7 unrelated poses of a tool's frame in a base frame.
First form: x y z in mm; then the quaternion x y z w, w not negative.
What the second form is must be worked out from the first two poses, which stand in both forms.
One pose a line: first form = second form
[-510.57, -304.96, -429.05, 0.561, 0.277, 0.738, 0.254] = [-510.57, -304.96, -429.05, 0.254, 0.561, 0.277, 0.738]
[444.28, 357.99, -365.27, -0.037, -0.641, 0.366, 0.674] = [444.28, 357.99, -365.27, 0.674, -0.037, -0.641, 0.366]
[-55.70, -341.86, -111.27, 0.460, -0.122, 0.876, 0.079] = [-55.70, -341.86, -111.27, 0.079, 0.460, -0.122, 0.876]
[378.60, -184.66, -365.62, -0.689, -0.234, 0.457, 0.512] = [378.60, -184.66, -365.62, 0.512, -0.689, -0.234, 0.457]
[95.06, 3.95, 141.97, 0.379, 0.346, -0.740, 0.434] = [95.06, 3.95, 141.97, 0.434, 0.379, 0.346, -0.740]
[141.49, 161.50, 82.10, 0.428, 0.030, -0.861, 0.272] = [141.49, 161.50, 82.10, 0.272, 0.428, 0.030, -0.861]
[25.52, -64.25, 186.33, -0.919, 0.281, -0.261, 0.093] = [25.52, -64.25, 186.33, 0.093, -0.919, 0.281, -0.261]
